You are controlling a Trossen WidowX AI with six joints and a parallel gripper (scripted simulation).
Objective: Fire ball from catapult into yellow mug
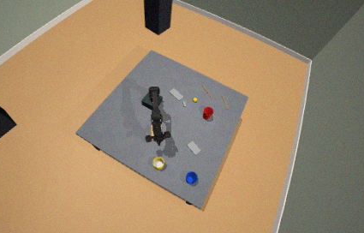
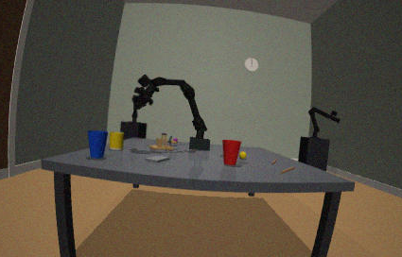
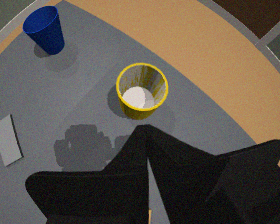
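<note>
Now: the purple ball 24 cm behind my gripper tip, 22 cm to the left of it and 18 cm below it. Also, from my gripper tip: yellow mug (21 cm below, 8 cm to the right, 6 cm ahead); blue cup (35 cm ahead, 21 cm below, 1 cm to the right); catapult (19 cm below, 18 cm to the left, 18 cm behind).
</note>
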